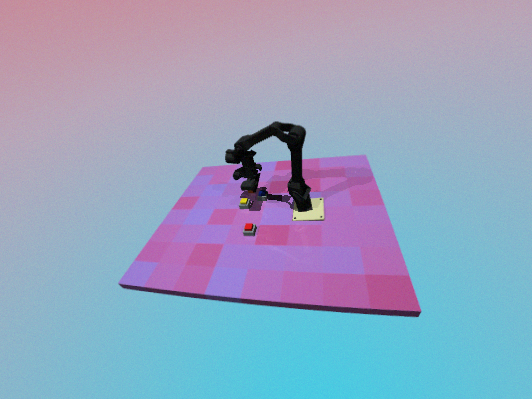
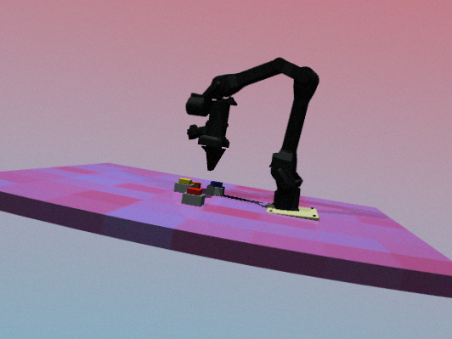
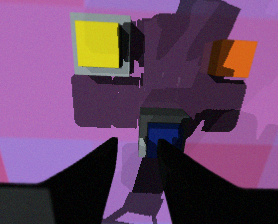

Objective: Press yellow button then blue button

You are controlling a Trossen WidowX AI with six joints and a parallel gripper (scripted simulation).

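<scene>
Right now the blue button is 2 cm behind my gripper tip, 2 cm to the right of it and 4 cm below it. The rest, counted from my gripper tip: red button: 2 cm ahead, 21 cm to the left, 4 cm below; then yellow button: 7 cm ahead, 2 cm to the left, 4 cm below.
</scene>
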